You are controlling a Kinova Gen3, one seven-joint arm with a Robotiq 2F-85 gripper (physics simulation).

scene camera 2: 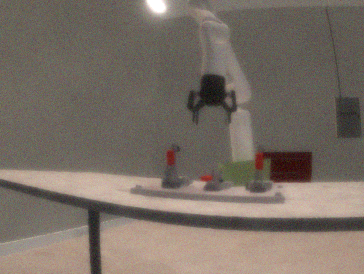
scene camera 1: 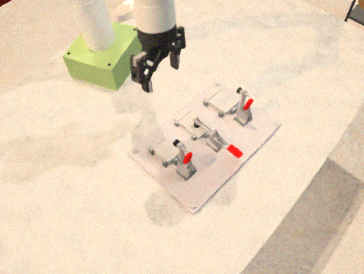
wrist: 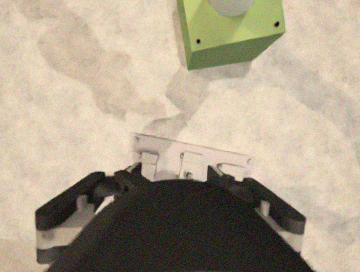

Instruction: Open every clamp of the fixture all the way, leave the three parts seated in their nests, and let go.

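Where they show: gripper, fingertip midpoint: (scene camera 2: 211, 125) (scene camera 1: 162, 79) (wrist: 174, 171); arm's base, origin of the base link: (scene camera 2: 243, 161) (scene camera 1: 101, 40).
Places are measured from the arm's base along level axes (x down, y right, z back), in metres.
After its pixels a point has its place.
The fixture plate (scene camera 1: 200, 192) {z -0.532, x 0.083, y 0.109 m} (scene camera 2: 200, 196) {z -0.554, x 0.089, y -0.015 m} (wrist: 167, 145) {z -0.335, x 0.084, y 0.061 m} lies on the table. The near clamp (scene camera 1: 186, 169) {z -0.480, x 0.036, y 0.103 m} (scene camera 2: 171, 175) {z -0.487, x 0.051, y 0.086 m} and the far clamp (scene camera 1: 243, 115) {z -0.470, x 0.052, y -0.115 m} (scene camera 2: 259, 177) {z -0.469, x 0.049, y -0.127 m} stand with arms raised and red handles upright. The middle clamp (scene camera 1: 215, 140) {z -0.471, x 0.051, y -0.008 m} (scene camera 2: 217, 184) {z -0.465, x 0.068, y -0.025 m} has its arm lowered over its part and its red handle (scene camera 1: 234, 151) {z -0.526, x 0.048, y -0.012 m} (scene camera 2: 206, 178) {z -0.543, x 0.051, y -0.022 m} low and outward. The near part (scene camera 1: 163, 151) {z -0.402, x 0.057, y 0.105 m} (wrist: 149, 165) {z -0.391, x 0.058, y 0.093 m}, middle part (scene camera 1: 186, 121) {z -0.371, x 0.067, y -0.002 m} (wrist: 195, 164) {z -0.366, x 0.068, y -0.022 m} and far part (scene camera 1: 222, 101) {z -0.394, x 0.063, y -0.118 m} (wrist: 232, 171) {z -0.363, x 0.067, y -0.123 m} lie flat in their nests. My gripper (scene camera 1: 161, 76) {z -0.337, x -0.094, y 0.037 m} (scene camera 2: 212, 120) {z -0.337, x -0.094, y 0.037 m} (wrist: 174, 171) {z -0.337, x -0.094, y 0.037 m} is open and empty, high above the fixture's robot-base side.
The green base block (scene camera 1: 95, 67) {z -0.071, x 0.017, y 0.073 m} (scene camera 2: 236, 172) {z -0.106, x 0.045, y 0.006 m} (wrist: 235, 45) {z -0.089, x 0.012, y -0.034 m} carries the white arm column behind the fixture. The table edge (scene camera 2: 160, 214) {z -0.712, x 0.105, y -0.006 m} runs along the front in the second scene view. A dark red cabinet (scene camera 2: 292, 166) stands behind the table.
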